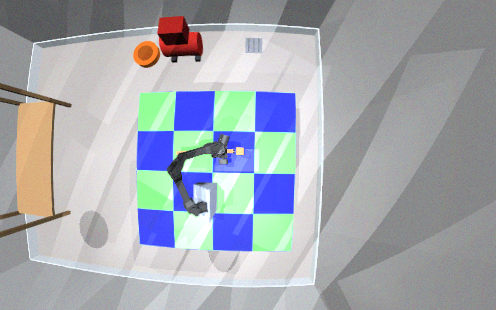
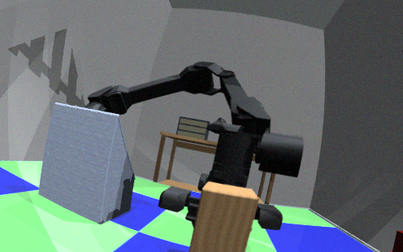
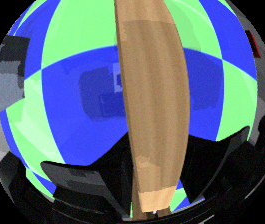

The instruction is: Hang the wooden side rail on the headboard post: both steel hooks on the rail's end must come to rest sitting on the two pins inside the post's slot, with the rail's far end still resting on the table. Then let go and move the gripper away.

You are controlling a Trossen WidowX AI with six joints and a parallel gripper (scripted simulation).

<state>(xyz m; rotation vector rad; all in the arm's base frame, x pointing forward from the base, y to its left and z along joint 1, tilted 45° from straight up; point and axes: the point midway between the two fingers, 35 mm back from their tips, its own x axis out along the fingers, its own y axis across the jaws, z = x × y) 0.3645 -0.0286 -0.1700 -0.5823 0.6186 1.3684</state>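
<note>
Now: the headboard post 120 mm to the right of my gripper tip, 40 mm above it and 10 mm behind it.
</note>
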